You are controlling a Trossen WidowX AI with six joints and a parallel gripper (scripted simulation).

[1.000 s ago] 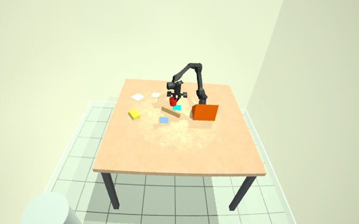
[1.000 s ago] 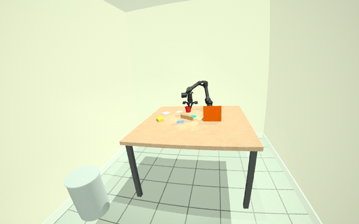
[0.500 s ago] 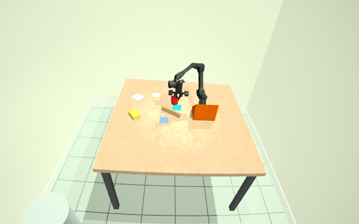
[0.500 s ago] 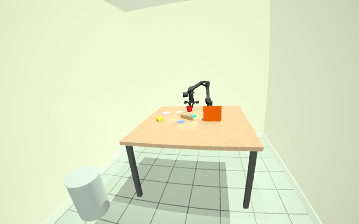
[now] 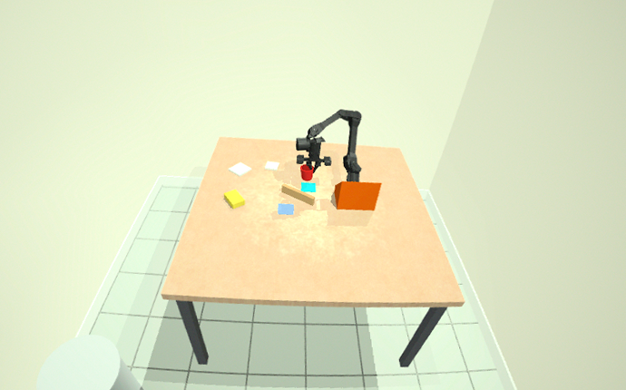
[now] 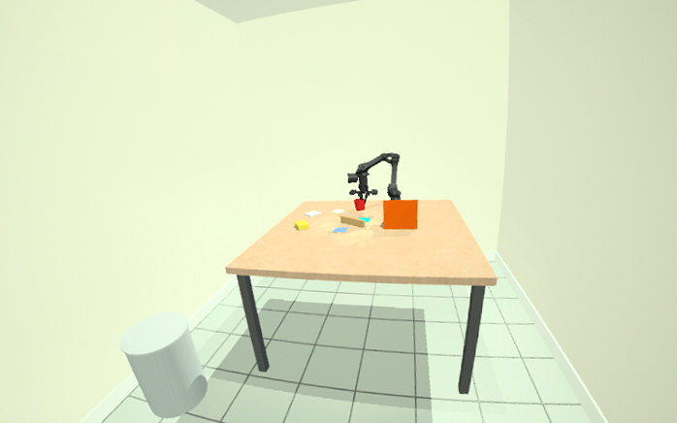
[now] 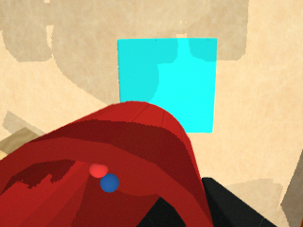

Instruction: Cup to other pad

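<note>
Right now my gripper tip is 40 mm short of the blue marble, 20 mm to the right of it and 20 mm above it. The rest, counted from my gripper tip: red cup: 30 mm ahead; blue pad: 130 mm ahead, 190 mm to the left, 130 mm below.
</note>
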